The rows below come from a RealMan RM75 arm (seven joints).
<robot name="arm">
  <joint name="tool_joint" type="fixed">
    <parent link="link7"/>
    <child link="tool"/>
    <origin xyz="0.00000 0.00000 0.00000" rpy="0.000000 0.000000 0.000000"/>
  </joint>
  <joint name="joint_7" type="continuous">
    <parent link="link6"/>
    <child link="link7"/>
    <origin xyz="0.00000 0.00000 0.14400" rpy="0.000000 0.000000 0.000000"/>
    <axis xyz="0 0 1"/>
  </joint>
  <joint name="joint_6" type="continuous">
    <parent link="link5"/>
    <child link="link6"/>
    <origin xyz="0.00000 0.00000 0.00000" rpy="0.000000 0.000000 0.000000"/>
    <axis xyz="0 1 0"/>
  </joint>
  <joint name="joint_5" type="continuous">
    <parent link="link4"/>
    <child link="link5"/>
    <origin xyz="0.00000 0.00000 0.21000" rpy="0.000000 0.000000 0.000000"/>
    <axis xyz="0 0 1"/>
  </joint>
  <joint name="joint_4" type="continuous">
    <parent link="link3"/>
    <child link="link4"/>
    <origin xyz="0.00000 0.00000 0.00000" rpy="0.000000 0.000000 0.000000"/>
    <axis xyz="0 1 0"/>
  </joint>
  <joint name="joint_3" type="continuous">
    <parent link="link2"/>
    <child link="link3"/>
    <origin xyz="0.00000 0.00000 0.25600" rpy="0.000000 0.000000 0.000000"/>
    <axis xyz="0 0 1"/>
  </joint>
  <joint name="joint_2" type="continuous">
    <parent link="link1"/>
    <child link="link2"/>
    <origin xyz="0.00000 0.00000 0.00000" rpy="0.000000 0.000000 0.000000"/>
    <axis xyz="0 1 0"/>
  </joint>
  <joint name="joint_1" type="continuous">
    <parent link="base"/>
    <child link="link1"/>
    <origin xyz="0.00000 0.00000 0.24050" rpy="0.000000 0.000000 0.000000"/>
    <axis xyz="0 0 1"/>
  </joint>
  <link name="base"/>
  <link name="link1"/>
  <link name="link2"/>
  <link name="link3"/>
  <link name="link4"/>
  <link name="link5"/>
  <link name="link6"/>
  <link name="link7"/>
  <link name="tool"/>
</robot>
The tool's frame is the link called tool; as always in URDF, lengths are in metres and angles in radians. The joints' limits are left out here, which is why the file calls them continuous.
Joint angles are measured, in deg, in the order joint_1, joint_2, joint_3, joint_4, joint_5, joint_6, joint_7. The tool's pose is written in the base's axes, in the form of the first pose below.
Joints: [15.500, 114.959, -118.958, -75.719, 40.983, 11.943, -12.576]
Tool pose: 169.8, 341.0, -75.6, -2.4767, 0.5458, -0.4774
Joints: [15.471, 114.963, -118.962, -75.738, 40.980, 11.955, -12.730]
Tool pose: 169.9, 340.9, -75.6, -2.4756, 0.5442, -0.4753
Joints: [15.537, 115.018, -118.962, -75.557, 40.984, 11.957, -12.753]
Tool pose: 170.3, 341.0, -76.1, -2.4761, 0.5427, -0.4766
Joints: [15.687, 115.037, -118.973, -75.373, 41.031, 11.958, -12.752]
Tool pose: 170.3, 341.3, -76.6, -2.4768, 0.5414, -0.4773
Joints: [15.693, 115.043, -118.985, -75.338, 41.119, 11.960, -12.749]
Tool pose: 170.4, 341.3, -76.7, -2.4780, 0.5420, -0.4791
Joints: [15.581, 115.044, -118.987, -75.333, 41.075, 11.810, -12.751]
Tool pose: 170.9, 341.1, -76.5, -2.4760, 0.5434, -0.4786
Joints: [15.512, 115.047, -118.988, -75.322, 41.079, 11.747, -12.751]
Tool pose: 171.3, 341.0, -76.5, -2.4755, 0.5442, -0.4793
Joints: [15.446, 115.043, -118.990, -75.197, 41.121, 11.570, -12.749]
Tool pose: 172.1, 341.0, -76.4, -2.4740, 0.5457, -0.4805
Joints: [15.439, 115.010, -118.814, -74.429, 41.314, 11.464, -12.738]
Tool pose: 176.9, 341.6, -76.6, -2.4714, 0.5427, -0.4924
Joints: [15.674, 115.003, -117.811, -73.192, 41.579, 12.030, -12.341]
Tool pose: 184.8, 344.8, -74.9, -2.4683, 0.5406, -0.5225
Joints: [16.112, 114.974, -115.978, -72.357, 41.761, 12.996, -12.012]
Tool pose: 190.7, 350.8, -69.4, -2.4580, 0.5456, -0.5473
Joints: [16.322, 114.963, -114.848, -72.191, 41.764, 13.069, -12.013]
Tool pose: 192.0, 355.0, -64.6, -2.4443, 0.5561, -0.5477
